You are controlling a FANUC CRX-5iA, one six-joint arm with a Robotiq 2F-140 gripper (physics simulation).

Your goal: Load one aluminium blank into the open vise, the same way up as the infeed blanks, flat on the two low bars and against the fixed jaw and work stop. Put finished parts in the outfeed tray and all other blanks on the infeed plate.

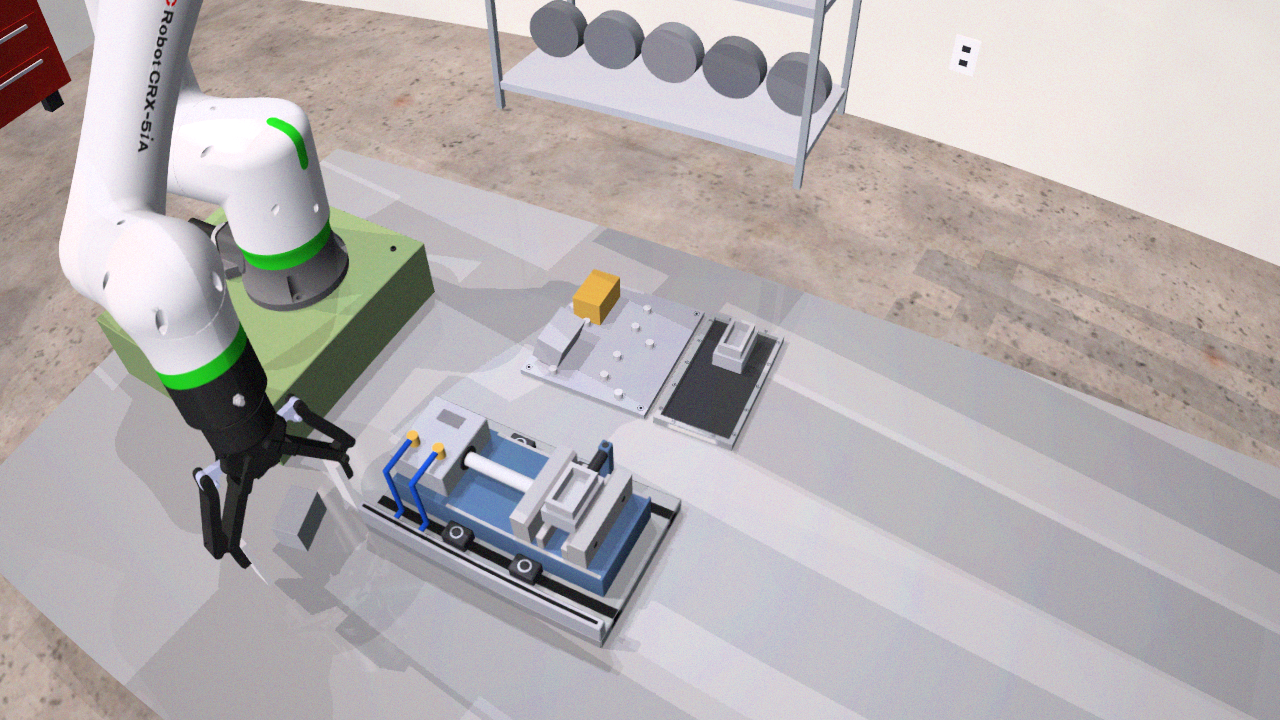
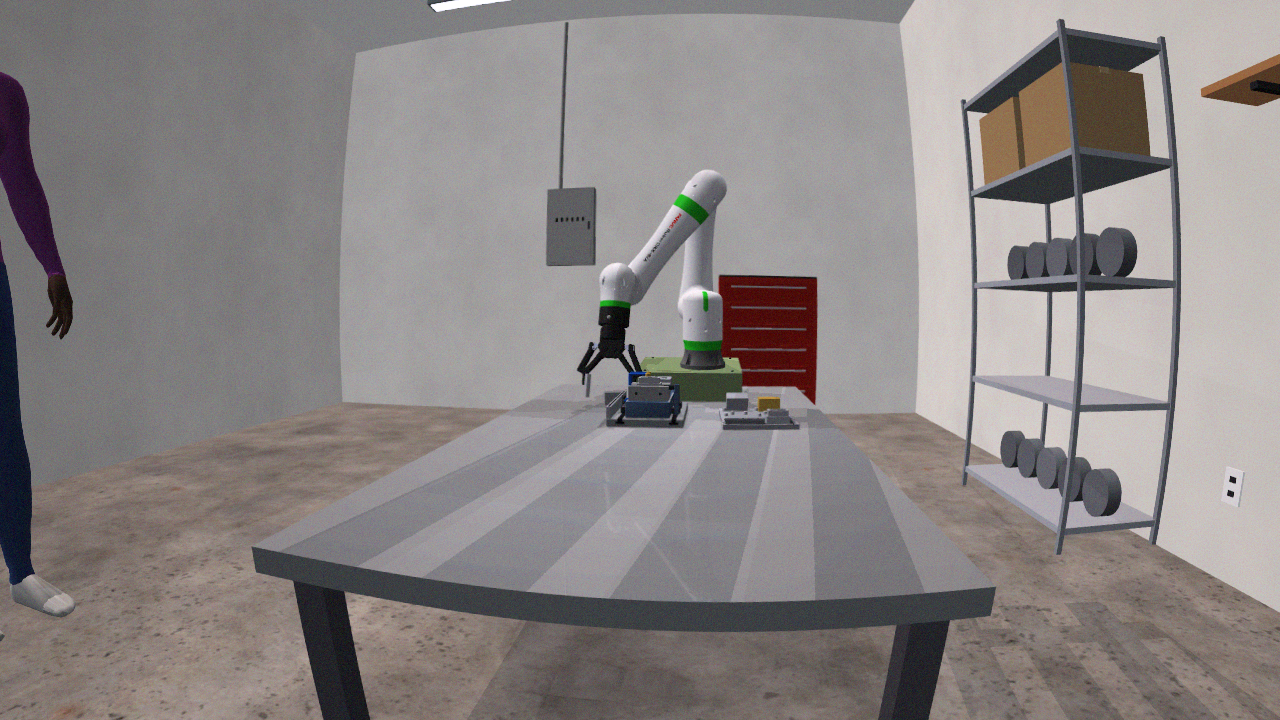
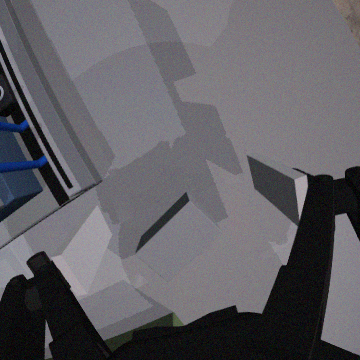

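Pixels of known places: gripper, fingertip midpoint: (image 1: 309, 539) (image 2: 607, 398) (image 3: 175, 196); arm's base, origin of the base link: (image 1: 296, 270) (image 2: 702, 366).
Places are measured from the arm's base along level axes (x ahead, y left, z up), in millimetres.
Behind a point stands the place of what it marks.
My gripper (image 1: 298, 512) (image 2: 612, 380) {z -79, x 217, y -295 mm} (image 3: 175, 196) {z -79, x 217, y -295 mm} is wide open and empty, left of the vise. A grey block (image 1: 295, 522) {z -60, x 201, y -291 mm} (image 3: 172, 240) {z -60, x 194, y -276 mm}, which looks like an aluminium blank, lies on the table below and between the spread fingers. The vise (image 1: 510, 452) {z -38, x 391, y -118 mm} (image 2: 651, 405) {z -47, x 550, y -157 mm} holds a pocketed part (image 1: 571, 495) {z 3, x 489, y -165 mm} between its jaws, pocket up. The infeed plate (image 1: 640, 376) {z -91, x 463, y 76 mm} bears a grey aluminium blank (image 1: 559, 338) {z -49, x 362, y 63 mm} (image 2: 736, 401) {z -63, x 373, y 74 mm} and an orange blank (image 1: 596, 297) {z -54, x 372, y 149 mm} (image 2: 768, 403) {z -68, x 383, y 163 mm}. A finished pocketed part (image 1: 735, 344) {z -71, x 559, y 155 mm} sits at the far end of the outfeed tray (image 1: 707, 402) {z -92, x 553, y 70 mm}.
The robot's green base (image 1: 384, 286) {z -12, x 129, y 29 mm} (image 2: 689, 385) {z -49, x 123, y -48 mm} stands behind the gripper. Blue hoses (image 1: 416, 492) {z -4, x 340, y -222 mm} (image 3: 22, 164) {z -42, x 302, y -223 mm} rise at the vise's near left end. A blue work stop (image 1: 605, 456) {z -5, x 499, y -104 mm} stands at its far side. A person (image 2: 26, 214) stands left of the table.
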